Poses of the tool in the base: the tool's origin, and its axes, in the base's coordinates. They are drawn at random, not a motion.
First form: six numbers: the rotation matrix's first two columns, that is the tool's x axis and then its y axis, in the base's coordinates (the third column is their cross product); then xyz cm.
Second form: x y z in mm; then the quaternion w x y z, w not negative. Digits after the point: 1 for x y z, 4 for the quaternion.
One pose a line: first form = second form
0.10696 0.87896 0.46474 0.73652 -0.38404 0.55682 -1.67 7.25 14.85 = -16.7 72.5 148.5 0.0928 0.7381 0.5471 0.3836
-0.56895 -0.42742 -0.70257 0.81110 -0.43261 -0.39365 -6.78 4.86 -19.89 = -67.8 48.6 -198.9 0.3845 0.2602 0.3686 -0.8054
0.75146 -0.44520 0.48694 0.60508 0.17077 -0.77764 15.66 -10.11 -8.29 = 156.6 -101.1 -82.9 0.7616 -0.5438 -0.0735 -0.3448
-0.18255 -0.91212 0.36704 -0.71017 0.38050 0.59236 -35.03 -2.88 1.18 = -350.3 -28.8 11.8 0.3467 0.5372 -0.7550 -0.1456
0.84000 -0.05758 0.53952 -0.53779 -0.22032 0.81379 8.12 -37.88 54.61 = 81.2 -378.8 546.1 0.5924 0.7544 -0.1973 0.2027
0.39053 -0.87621 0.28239 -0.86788 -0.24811 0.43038 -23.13 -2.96 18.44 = -231.3 -29.6 184.4 0.2670 0.7899 -0.5520 -0.0078
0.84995 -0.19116 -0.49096 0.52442 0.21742 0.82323 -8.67 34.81 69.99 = -86.7 348.1 699.9 0.7669 0.5804 0.1435 -0.2333
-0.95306 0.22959 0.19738 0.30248 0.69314 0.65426 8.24 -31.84 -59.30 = 82.4 -318.4 -593.0 0.0501 -0.1448 -0.9187 -0.3640
